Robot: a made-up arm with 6 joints. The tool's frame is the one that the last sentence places.
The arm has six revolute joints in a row. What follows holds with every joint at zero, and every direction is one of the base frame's.
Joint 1 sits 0.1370 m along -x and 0.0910 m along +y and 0.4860 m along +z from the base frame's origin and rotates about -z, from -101.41 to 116.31 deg.
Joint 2 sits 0.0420 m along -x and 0.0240 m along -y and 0.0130 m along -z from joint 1 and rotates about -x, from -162.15 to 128.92 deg.
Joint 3 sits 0.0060 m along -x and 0.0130 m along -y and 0.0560 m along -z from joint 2 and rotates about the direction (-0.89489, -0.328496, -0.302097), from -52.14 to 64.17 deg.
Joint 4 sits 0.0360 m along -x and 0.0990 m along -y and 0.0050 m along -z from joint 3 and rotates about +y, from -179.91 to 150.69 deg.
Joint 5 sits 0.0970 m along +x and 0.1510 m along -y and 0.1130 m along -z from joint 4 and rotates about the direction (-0.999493, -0.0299, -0.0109), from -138.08 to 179.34 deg.
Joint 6 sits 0.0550 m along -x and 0.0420 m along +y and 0.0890 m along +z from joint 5 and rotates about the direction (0.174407, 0.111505, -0.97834), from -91.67 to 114.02 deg.
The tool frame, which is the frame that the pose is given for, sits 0.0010 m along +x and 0.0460 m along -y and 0.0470 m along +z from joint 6; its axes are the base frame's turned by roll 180.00, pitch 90.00 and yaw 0.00 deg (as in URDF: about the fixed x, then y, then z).
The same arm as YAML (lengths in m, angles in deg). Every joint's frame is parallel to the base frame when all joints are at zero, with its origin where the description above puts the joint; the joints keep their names.
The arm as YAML. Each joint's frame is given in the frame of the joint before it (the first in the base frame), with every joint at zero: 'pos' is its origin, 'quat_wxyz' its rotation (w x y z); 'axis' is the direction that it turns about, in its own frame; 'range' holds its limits. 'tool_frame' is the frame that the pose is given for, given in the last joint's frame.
length_unit: m
angle_unit: deg
joints:
  - joint: joint 1
    pos: [-0.137, 0.091, 0.486]
    quat_wxyz: [1.0, 0.0, 0.0, 0.0]
    axis: [0.0, 0.0, -1.0]
    range: [-101.41, 116.31]
  - joint: joint 2
    pos: [-0.042, -0.024, -0.013]
    quat_wxyz: [1.0, 0.0, 0.0, 0.0]
    axis: [-1.0, 0.0, 0.0]
    range: [-162.15, 128.92]
  - joint: joint 3
    pos: [-0.006, -0.013, -0.056]
    quat_wxyz: [1.0, 0.0, 0.0, 0.0]
    axis: [-0.89489, -0.328496, -0.302097]
    range: [-52.14, 64.17]
  - joint: joint 4
    pos: [-0.036, -0.099, -0.005]
    quat_wxyz: [1.0, 0.0, 0.0, 0.0]
    axis: [0.0, 1.0, 0.0]
    range: [-179.91, 150.69]
  - joint: joint 5
    pos: [0.097, -0.151, -0.113]
    quat_wxyz: [1.0, 0.0, 0.0, 0.0]
    axis: [-0.999493, -0.0299, -0.0109]
    range: [-138.08, 179.34]
  - joint: joint 6
    pos: [-0.055, 0.042, 0.089]
    quat_wxyz: [1.0, 0.0, 0.0, 0.0]
    axis: [0.174407, 0.111505, -0.97834]
    range: [-91.67, 114.02]
tool_frame:
  pos: [0.001, -0.046, 0.047]
  quat_wxyz: [0.0, 0.707107, 0.0, -0.707107]

